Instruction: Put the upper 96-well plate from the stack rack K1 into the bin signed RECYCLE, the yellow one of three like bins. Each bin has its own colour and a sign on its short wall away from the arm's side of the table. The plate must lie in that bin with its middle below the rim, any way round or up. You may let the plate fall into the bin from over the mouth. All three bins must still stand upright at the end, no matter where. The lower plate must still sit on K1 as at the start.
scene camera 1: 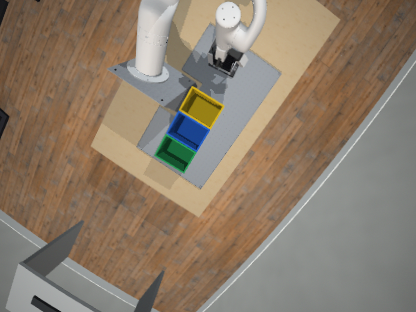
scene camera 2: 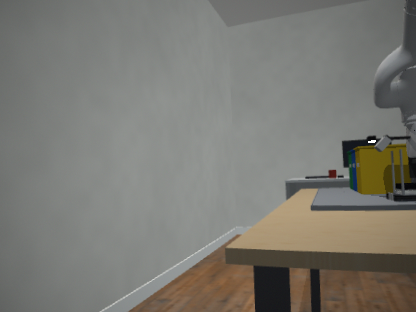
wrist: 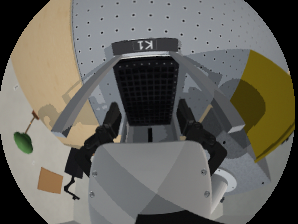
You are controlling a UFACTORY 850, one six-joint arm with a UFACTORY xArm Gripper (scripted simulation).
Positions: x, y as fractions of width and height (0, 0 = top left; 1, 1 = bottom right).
Labels:
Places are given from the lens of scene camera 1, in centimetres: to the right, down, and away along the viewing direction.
green bin (scene camera 1: 0.42, 0.50): -20, -1, 94
blue bin (scene camera 1: 0.44, 0.42): -14, -16, 91

